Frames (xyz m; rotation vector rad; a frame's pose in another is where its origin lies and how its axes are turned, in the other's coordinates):
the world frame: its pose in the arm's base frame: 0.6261 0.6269 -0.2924 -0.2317 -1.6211 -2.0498
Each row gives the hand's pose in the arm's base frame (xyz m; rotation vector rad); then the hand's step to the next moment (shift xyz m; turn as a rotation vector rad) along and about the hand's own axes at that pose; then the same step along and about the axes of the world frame.
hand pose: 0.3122 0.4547 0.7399 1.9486 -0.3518 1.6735
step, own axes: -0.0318 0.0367 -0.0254 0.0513 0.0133 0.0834
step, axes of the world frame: 0.0368 -0.0370 -0.0169 -0.0274 0.0824 -0.0471
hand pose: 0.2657 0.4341 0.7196 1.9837 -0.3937 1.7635
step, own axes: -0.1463 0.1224 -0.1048 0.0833 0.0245 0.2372
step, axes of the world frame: 0.1127 -0.1755 -0.0623 -0.1055 0.1778 -0.1451
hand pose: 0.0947 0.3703 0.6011 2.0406 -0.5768 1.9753
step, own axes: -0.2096 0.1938 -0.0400 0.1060 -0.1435 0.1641
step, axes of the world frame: 0.0445 -0.2326 -0.1644 -0.1451 0.1910 0.0347
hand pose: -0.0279 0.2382 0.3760 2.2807 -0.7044 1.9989
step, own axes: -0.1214 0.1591 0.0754 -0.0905 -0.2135 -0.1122
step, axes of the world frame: -0.0429 -0.1241 -0.1688 -0.0448 -0.0648 0.2453
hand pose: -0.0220 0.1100 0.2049 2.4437 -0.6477 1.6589
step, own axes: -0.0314 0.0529 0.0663 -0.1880 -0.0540 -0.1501
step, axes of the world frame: -0.0315 -0.0313 -0.0788 0.0524 -0.1935 0.1435
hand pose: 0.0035 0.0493 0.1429 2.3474 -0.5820 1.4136
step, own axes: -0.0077 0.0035 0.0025 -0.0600 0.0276 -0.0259
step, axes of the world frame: 0.0002 -0.0077 -0.0043 0.0332 -0.0627 -0.0014
